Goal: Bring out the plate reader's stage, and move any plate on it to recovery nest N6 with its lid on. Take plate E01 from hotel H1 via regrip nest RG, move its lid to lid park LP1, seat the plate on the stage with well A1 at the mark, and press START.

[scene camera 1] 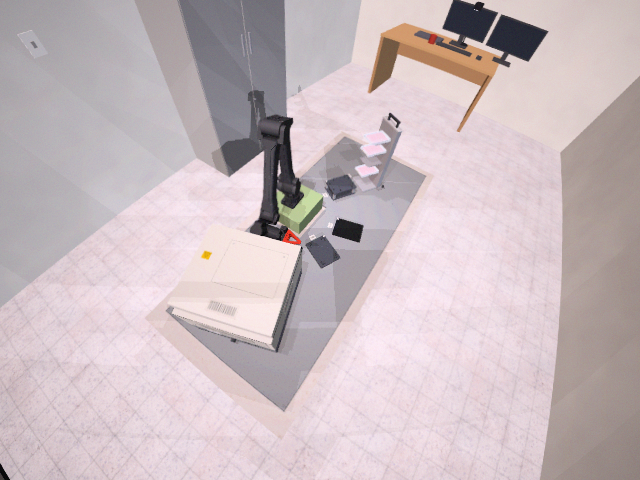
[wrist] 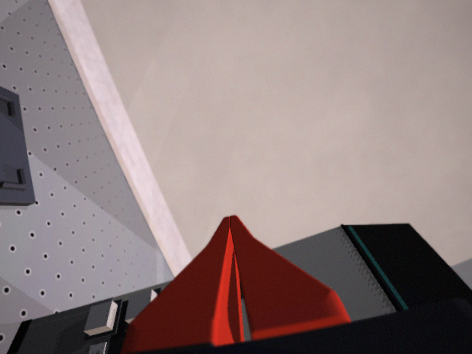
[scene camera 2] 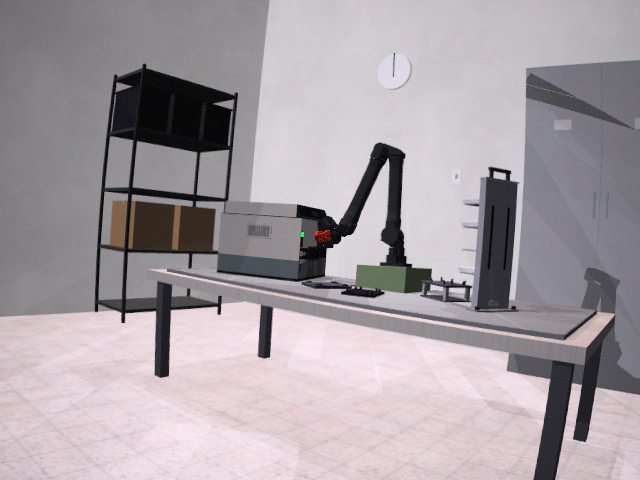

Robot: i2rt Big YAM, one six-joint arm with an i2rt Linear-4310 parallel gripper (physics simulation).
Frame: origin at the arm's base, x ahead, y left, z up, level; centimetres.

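Seen in the pictures: gripper, fingertip midpoint: (scene camera 1: 300, 242) (wrist: 231, 226) (scene camera 2: 316, 235); arm's base at its link origin: (scene camera 1: 292, 199) (scene camera 2: 395, 266).
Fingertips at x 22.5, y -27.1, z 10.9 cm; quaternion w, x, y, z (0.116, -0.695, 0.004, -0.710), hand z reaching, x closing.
Pixels of each thing's top centre, then the offset from my fingertips to it.
- plate reader at its top centre: (scene camera 1: 238, 271) (scene camera 2: 278, 205) dx -8.6, dy -28.7, dz +12.5 cm
- black holder at its top centre: (scene camera 2: 363, 288) (scene camera 1: 348, 228) dx +12.3, dy +31.8, dz -18.0 cm
- dark grey holder at its top centre: (scene camera 2: 326, 282) (scene camera 1: 322, 250) dx +6.9, dy +11.7, dz -18.2 cm
The plate reader (scene camera 1: 242, 289) (scene camera 2: 263, 242) is a large pale box. In the wrist view, pale buttons (wrist: 102, 317) show on its dark front beside the fingers. My gripper (scene camera 1: 295, 239) (scene camera 2: 316, 236) (wrist: 231, 226) is shut and empty, its red fingertips together close to that front; contact cannot be told. A green light (scene camera 2: 302, 234) shows on the reader. The stage does not show. The grey hotel (scene camera 1: 390, 155) (scene camera 2: 497, 242) holds pink-white plates, among them a top one (scene camera 1: 376, 137), a second (scene camera 1: 373, 149) and a lower one (scene camera 1: 367, 169); their labels are unreadable.
A raised dark stand (scene camera 1: 340, 186) (scene camera 2: 447, 284) is beside the hotel. A black holder (scene camera 1: 347, 229) (scene camera 2: 362, 291) and a dark grey holder (scene camera 1: 322, 251) (scene camera 2: 325, 284) (wrist: 12, 150) lie between it and the reader. The arm stands on a green block (scene camera 1: 300, 211) (scene camera 2: 379, 277).
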